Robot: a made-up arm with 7 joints.
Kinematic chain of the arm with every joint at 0, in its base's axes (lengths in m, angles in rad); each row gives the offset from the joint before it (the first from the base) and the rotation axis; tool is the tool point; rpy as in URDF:
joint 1: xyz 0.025 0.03 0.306 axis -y
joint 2: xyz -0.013 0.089 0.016 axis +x
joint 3: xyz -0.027 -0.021 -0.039 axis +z
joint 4: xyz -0.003 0 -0.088 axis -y
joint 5: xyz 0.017 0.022 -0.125 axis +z
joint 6: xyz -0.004 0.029 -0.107 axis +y
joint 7: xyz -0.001 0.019 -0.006 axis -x
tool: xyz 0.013 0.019 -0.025 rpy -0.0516 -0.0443 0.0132
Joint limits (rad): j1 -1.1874..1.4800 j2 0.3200..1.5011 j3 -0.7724..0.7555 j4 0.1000..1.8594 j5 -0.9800..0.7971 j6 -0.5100..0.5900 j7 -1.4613..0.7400
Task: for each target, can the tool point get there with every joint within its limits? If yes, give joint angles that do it. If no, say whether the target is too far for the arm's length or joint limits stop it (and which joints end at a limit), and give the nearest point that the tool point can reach.
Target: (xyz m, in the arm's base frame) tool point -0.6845 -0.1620 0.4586
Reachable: no: too far | nearest point -0.3369 0.2557 0.2635 | short by 0.577 m
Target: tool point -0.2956 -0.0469 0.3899
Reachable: no: joint limits stop it (at a limit: joint 1, joint 2, joint 3, joint 4, joint 5) | nearest point -0.1645 0.1119 0.3978 | short by 0.206 m
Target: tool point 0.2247 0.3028 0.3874
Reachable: yes | joints -0.4179 1.3417 0.4800 1.4994 0.2549 0.2977 -0.0876
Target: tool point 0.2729 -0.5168 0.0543
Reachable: no: too far | nearest point 0.1712 -0.0295 0.1576 | short by 0.508 m
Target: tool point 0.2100 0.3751 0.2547
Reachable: yes | joints -0.1214 1.1900 -0.0315 1.0680 0.5338 -0.2250 0.2372
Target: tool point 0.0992 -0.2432 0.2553
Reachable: no: joint limits stop it (at a limit: joint 2, joint 3, joint 4, joint 5, joint 6, joint 7) | nearest point 0.1422 -0.0360 0.2259 | short by 0.214 m
